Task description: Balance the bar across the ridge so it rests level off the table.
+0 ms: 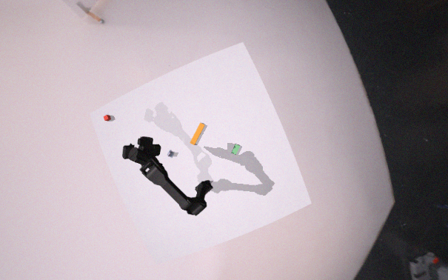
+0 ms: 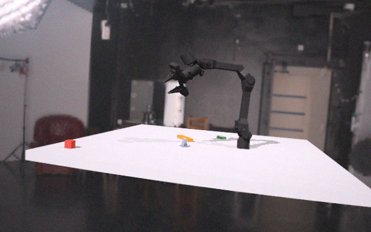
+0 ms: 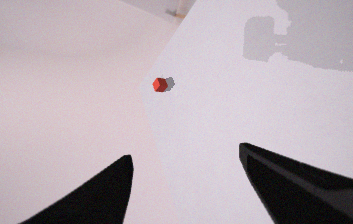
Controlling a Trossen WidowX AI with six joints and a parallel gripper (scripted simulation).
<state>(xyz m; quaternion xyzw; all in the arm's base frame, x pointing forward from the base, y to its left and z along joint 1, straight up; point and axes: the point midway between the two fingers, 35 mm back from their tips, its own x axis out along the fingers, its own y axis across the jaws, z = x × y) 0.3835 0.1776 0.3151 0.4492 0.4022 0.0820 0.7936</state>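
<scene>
My gripper tip is now 50 mm past the orange bar, 280 mm to the left of it and 290 mm above it. Round my gripper tip: green block 250 mm behind, 480 mm to the right, 290 mm below; red cube 330 mm ahead, 310 mm to the left, 280 mm below.
</scene>
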